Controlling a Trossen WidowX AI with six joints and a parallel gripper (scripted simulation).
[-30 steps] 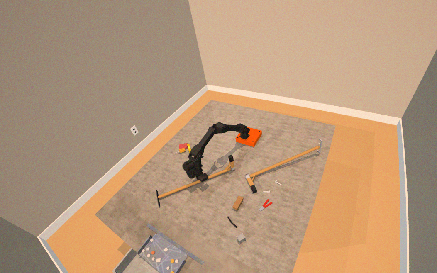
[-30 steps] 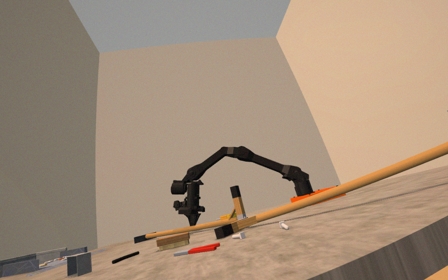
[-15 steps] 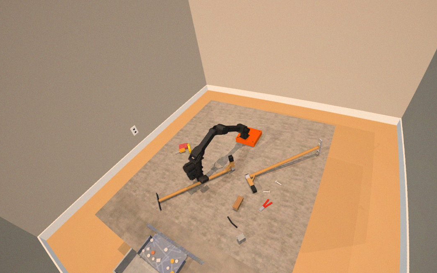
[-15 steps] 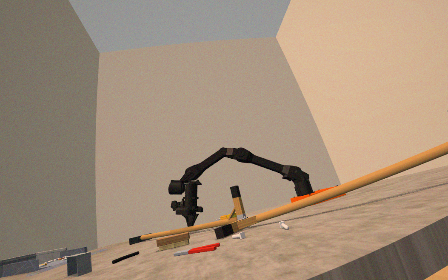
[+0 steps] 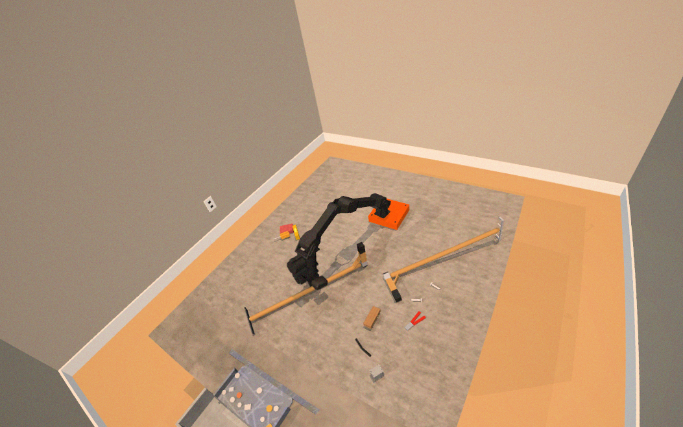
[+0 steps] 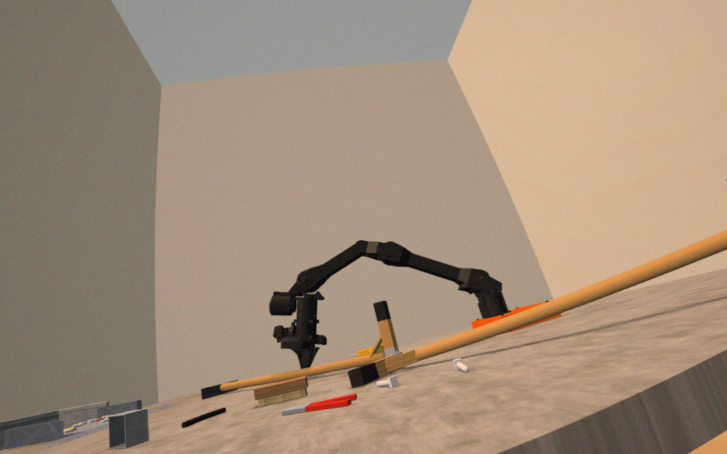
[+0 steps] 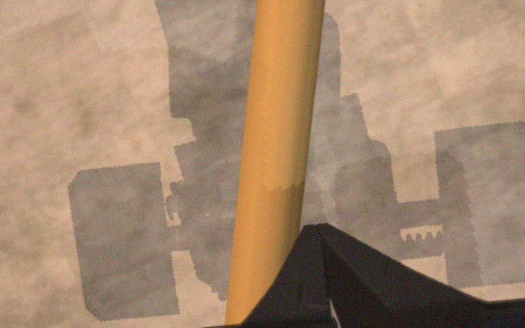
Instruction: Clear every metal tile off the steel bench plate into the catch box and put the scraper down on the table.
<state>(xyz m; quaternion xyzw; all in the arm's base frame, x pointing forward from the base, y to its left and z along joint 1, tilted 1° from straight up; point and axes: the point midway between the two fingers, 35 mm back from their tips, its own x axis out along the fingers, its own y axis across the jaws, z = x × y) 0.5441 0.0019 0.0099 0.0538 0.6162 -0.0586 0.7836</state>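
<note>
My gripper tip is 2 cm short of the long scraper, 1 cm to the right of it and 5 cm below it. The rest, counted from my gripper tip: wooden block (4 cm behind, 32 cm to the left); then orange-handled screwdriver (14 cm behind, 37 cm to the right); then black strip (8 cm ahead, 37 cm to the left, 1 cm below).
</note>
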